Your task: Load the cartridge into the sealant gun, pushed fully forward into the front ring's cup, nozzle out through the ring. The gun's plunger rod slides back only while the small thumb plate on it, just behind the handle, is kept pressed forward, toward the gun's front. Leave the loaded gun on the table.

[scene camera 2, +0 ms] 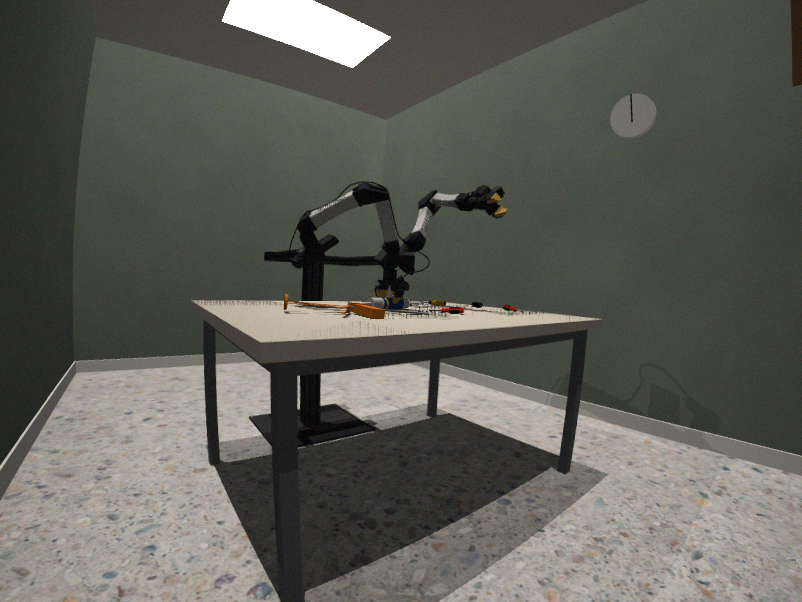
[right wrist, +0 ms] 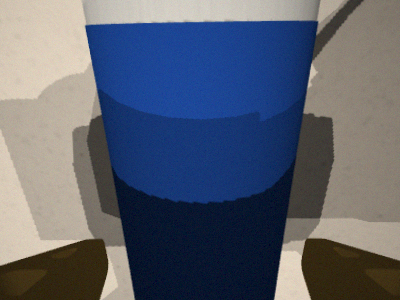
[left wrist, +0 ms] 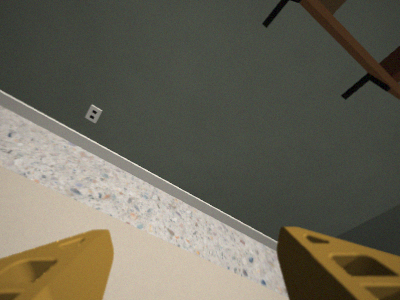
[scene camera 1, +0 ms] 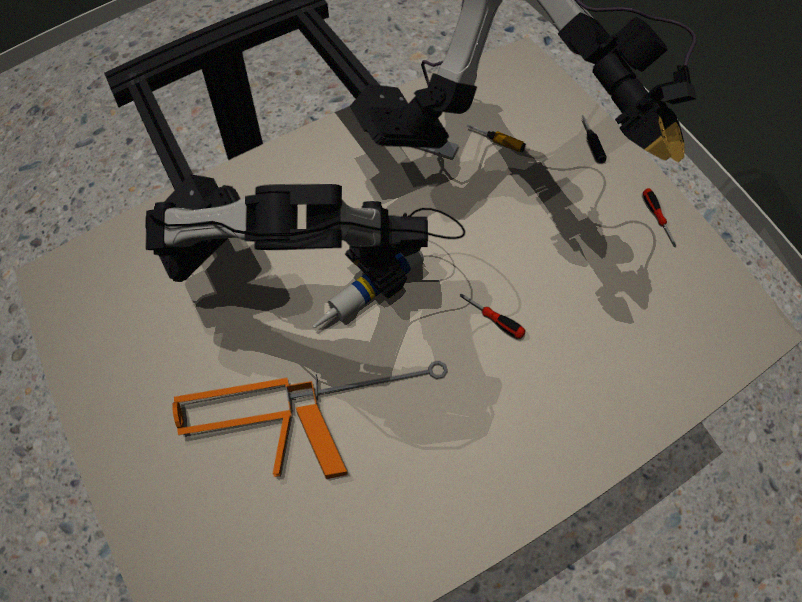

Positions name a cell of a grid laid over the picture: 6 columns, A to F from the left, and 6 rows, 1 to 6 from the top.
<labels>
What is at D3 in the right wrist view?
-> A cartridge.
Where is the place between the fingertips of my right gripper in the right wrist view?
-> At D6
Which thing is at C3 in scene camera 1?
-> My right gripper.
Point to an orange sealant gun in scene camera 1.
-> B5
</labels>
